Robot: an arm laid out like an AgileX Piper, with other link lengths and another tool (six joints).
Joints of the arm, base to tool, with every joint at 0 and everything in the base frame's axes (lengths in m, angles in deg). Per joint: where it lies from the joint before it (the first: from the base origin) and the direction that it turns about. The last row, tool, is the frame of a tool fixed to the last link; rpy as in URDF.
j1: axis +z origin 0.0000 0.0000 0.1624
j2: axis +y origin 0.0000 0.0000 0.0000
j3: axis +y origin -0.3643 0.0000 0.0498
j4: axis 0.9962 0 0.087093 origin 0.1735 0.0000 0.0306
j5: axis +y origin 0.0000 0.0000 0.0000
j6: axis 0.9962 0 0.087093 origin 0.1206 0.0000 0.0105
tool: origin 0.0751 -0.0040 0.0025 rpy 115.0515 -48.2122 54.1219
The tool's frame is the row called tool.
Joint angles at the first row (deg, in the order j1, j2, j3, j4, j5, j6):
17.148 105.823 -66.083 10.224 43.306 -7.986
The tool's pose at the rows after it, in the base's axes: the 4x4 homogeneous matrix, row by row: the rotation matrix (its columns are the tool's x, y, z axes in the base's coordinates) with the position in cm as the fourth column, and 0 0 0 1 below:
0.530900 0.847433 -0.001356 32.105; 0.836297 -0.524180 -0.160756 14.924; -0.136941 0.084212 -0.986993 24.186; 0 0 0 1
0.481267 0.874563 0.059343 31.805; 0.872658 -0.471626 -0.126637 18.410; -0.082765 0.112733 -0.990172 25.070; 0 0 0 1
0.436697 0.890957 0.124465 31.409; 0.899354 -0.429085 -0.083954 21.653; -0.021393 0.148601 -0.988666 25.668; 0 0 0 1
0.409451 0.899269 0.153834 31.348; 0.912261 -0.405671 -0.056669 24.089; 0.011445 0.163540 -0.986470 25.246; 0 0 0 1
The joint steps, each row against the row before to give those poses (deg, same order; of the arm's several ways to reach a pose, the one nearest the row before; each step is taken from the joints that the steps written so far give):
4.194 -1.705 -2.744 1.217 -1.221 0.236
5.284 -0.074 -1.589 0.360 -2.004 1.123
4.890 0.065 -0.309 0.237 -4.045 1.058
3.290 1.482 -0.159 0.250 -3.564 0.883

